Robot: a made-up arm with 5 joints.
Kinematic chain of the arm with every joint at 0, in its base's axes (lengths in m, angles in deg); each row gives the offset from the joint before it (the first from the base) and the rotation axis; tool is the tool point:
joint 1: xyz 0 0 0.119 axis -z
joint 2: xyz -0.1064 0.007 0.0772 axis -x
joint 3: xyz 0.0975 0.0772 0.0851 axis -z
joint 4: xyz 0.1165 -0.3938 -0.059 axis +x
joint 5: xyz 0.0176 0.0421 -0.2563 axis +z
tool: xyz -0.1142 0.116 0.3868
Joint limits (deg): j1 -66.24..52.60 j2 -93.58..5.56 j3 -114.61..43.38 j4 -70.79..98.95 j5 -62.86..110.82
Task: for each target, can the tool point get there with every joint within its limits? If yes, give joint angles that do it. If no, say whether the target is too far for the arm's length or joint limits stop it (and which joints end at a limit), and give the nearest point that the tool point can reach.
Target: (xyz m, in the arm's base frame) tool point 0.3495 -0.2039 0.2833
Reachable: yes | joints 4.95 -26.38 -63.10 -2.40 74.22
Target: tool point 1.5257 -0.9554 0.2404
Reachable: no: too far | nearest point 0.5150 -0.3225 0.2621 | short by 1.193 m
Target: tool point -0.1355 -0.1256 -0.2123
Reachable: yes | joints 37.72 -72.40 1.04 63.82 71.70
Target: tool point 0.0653 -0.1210 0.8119
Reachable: no: joint limits stop it (at a limit: joint 1, joint 3, joint 5) | nearest point 0.1214 -0.1826 0.6575 | short by 0.175 m
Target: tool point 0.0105 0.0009 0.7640
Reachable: no: joint limits stop it (at a limit: joint 3, joint 5) | nearest point 0.1411 0.0121 0.6060 | short by 0.205 m
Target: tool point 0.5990 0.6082 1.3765
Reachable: no: too far | nearest point 0.2937 0.2982 0.7117 | short by 0.794 m
